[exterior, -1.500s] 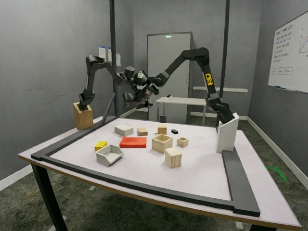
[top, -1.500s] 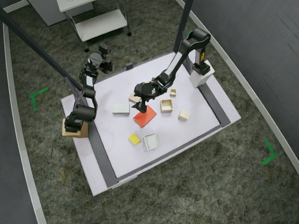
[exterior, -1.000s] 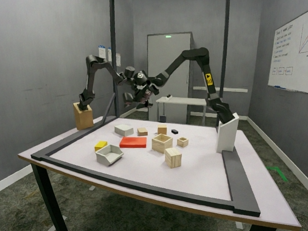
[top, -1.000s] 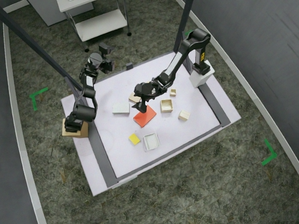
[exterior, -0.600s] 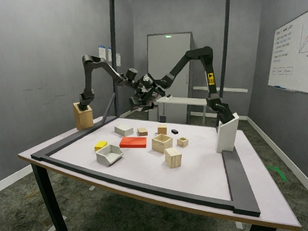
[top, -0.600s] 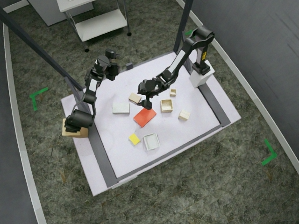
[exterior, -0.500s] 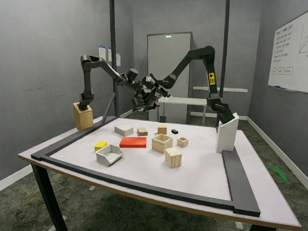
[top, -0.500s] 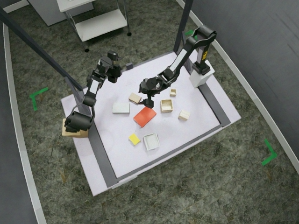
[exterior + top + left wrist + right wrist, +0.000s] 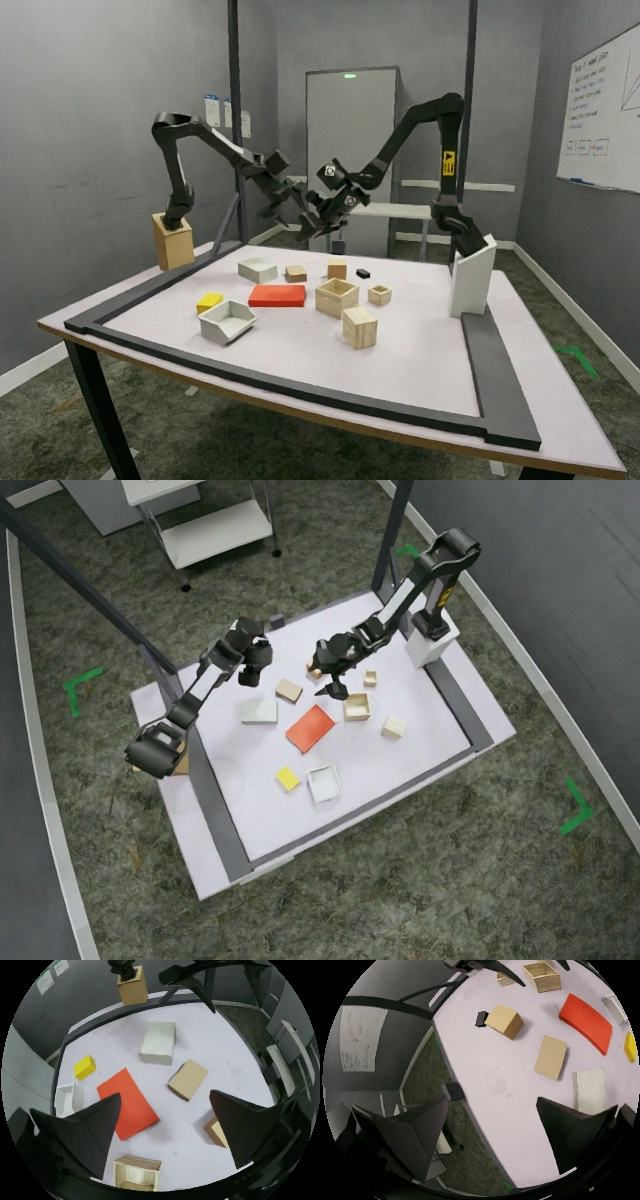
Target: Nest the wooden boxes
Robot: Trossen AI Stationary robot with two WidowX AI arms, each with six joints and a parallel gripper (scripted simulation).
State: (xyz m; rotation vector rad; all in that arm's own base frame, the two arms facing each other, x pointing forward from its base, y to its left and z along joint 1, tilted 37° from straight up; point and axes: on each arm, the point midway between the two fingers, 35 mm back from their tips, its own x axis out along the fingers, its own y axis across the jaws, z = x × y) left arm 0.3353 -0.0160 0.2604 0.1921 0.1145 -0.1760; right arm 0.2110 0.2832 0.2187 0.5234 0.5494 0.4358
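The mid-sized wooden box is 220 mm ahead of my left hand, 170 mm to the left of it and 150 mm below it. Round my left hand: tan cube 150 mm below, 100 mm behind, 40 mm to the left; then flat tan block 170 mm below, 90 mm to the right, 70 mm behind; then flat red block 170 mm below, 90 mm ahead, 70 mm to the right.
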